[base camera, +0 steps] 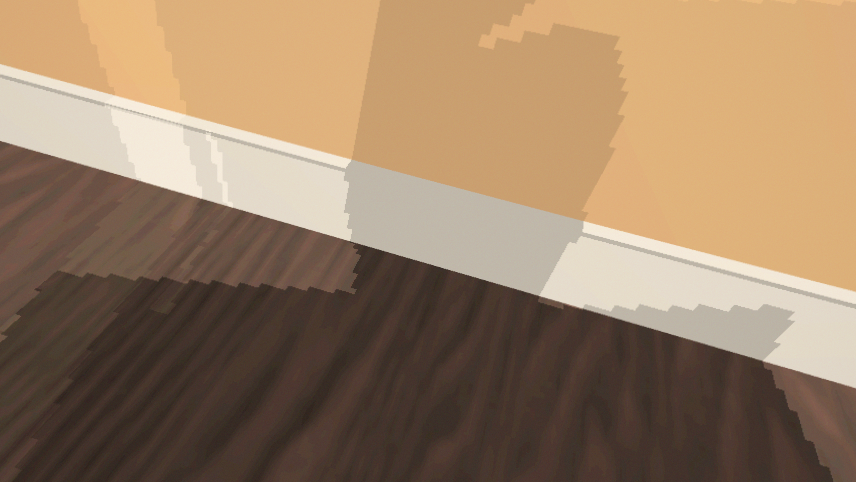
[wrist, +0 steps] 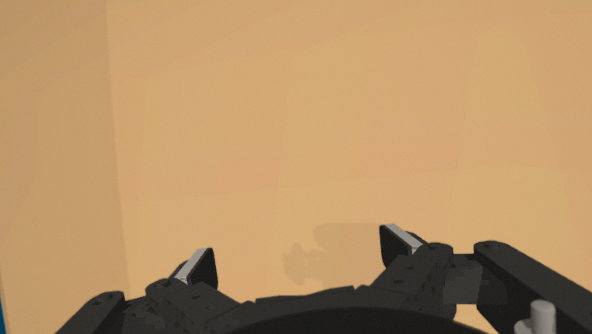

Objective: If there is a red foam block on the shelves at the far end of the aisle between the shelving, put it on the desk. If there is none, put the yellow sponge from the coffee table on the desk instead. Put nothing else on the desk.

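Places are measured from the arm's base along level axes (x right, y up, z back), in centimetres.
Pixels of known places: gripper, fingertip midpoint: [wrist: 298, 254].
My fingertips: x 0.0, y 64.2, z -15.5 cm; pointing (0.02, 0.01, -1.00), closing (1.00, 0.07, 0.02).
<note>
Behind a point stands the place of what it marks.
My gripper [wrist: 298, 254] {x 0.0, y 64.2, z -15.5 cm} is open and empty in the wrist view, its two fingertips wide apart in front of a plain orange-tan wall. No red foam block, yellow sponge, desk or coffee table shows in the base camera view or the wrist view. A thin sliver of something blue [wrist: 2, 315] {x -57.2, y 40.0, z -57.5 cm} shows at the lower left edge of the wrist view; too little of it shows to tell what it is.
The orange-tan wall [base camera: 257, 77] {x -12.6, y -25.2, z -46.2 cm} [wrist: 325, 125] {x 5.8, y 72.4, z -41.0 cm} stands close in front. A white baseboard [base camera: 281, 185] {x -11.5, y -34.8, z -44.5 cm} runs along its foot, slanting down to the right in the base camera view. Dark wooden floor [base camera: 359, 371] {x -2.6, y -39.7, z -28.7 cm} lies before it, with shadows across floor and wall.
</note>
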